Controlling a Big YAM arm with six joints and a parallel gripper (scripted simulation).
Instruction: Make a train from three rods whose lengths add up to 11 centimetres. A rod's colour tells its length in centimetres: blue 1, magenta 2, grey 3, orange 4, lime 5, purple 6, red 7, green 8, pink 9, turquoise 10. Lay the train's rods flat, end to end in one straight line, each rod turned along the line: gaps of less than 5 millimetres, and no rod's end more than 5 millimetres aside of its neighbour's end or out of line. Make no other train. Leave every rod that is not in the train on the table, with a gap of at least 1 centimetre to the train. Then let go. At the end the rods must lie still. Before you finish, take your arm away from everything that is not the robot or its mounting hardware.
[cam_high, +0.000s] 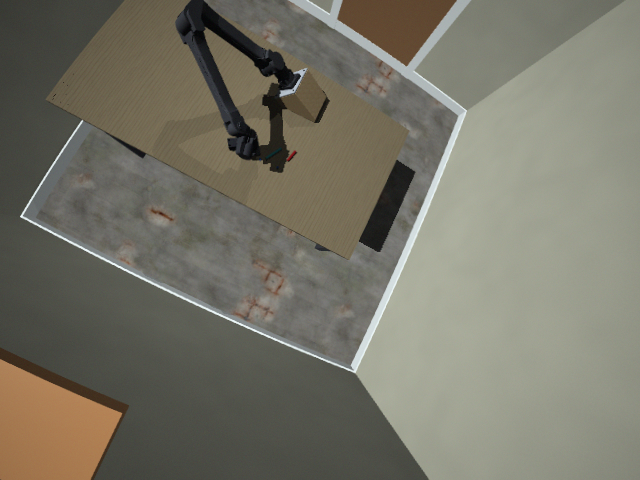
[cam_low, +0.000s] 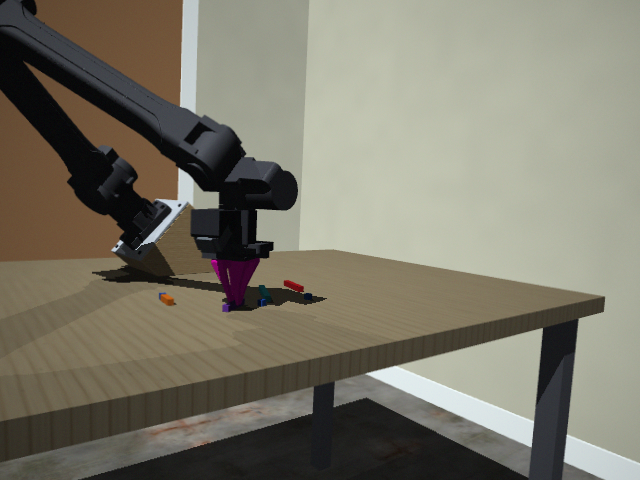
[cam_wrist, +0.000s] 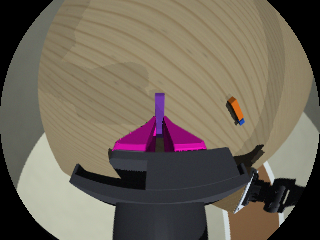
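Now: the orange rod 70 mm behind my hand, 80 mm to the right of it and 10 mm below it. Also, from my hand: turquoise rod 60 mm behind, 90 mm to the left, 10 mm below; purple rod 10 mm below; red rod 100 mm behind, 170 mm to the left, 10 mm below.
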